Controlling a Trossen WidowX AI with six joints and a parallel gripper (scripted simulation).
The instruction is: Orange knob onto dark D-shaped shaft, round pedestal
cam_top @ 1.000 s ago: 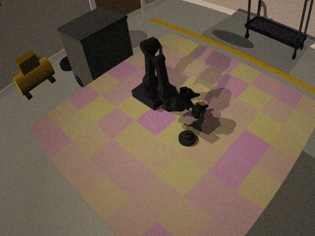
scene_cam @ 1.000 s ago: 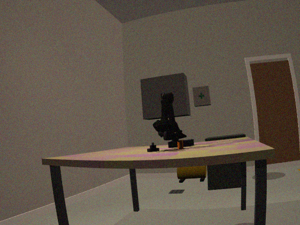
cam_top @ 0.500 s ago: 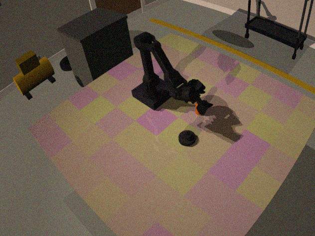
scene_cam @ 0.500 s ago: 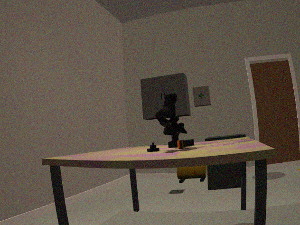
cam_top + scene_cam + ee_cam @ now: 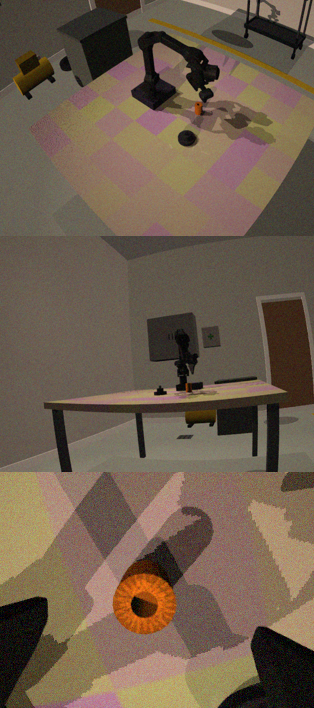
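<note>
The orange knob is 10 mm behind my gripper tip, 10 mm to the right of it and 80 mm below it. Also, from my gripper tip: D-shaped shaft 30 mm ahead, 190 mm to the right, 80 mm below.
</note>
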